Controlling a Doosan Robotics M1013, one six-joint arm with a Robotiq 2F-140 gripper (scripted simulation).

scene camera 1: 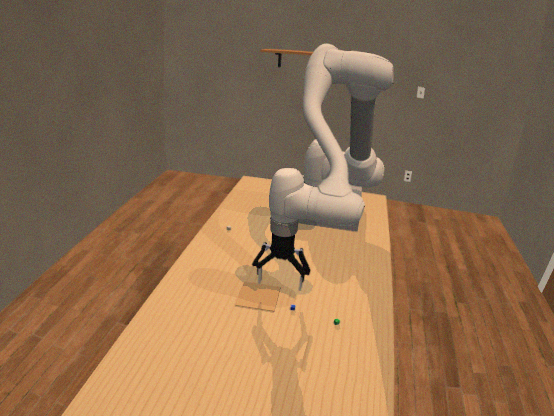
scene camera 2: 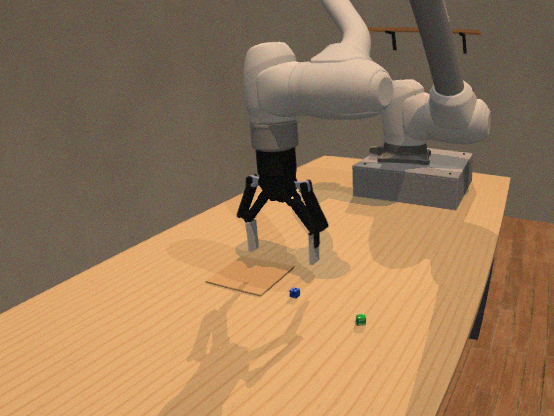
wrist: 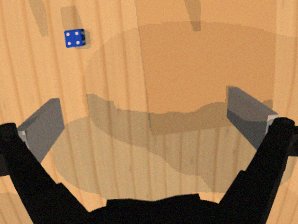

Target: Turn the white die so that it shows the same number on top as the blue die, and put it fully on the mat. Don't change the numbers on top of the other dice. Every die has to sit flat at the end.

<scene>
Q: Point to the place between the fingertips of my gripper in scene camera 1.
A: At 279,285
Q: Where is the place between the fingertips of my gripper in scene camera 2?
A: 283,255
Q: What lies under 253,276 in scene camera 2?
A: A tan mat.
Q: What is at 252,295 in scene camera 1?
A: A tan mat.
</scene>
